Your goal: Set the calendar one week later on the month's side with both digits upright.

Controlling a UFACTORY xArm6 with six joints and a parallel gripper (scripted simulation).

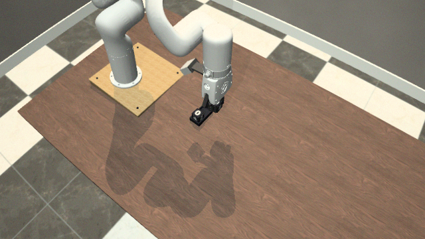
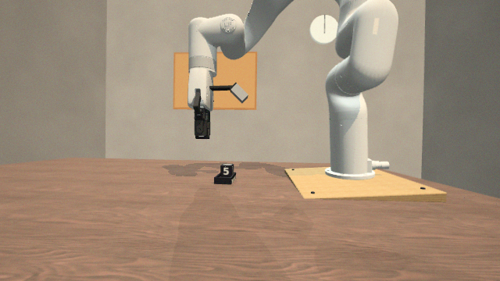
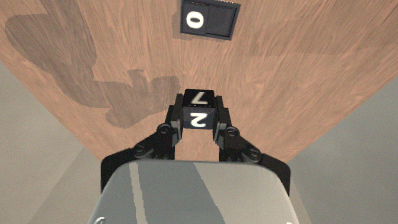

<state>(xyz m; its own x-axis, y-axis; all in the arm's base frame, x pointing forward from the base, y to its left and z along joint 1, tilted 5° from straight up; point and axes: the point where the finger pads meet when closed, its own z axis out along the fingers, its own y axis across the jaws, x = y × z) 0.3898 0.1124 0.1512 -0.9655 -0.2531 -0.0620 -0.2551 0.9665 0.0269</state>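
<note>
The black cube is 6 cm behind my hand, 3 cm to the right of it and 12 cm below it. The rest, counted from my hand: black tray (7 cm behind, 1 cm to the right, 13 cm below).
</note>
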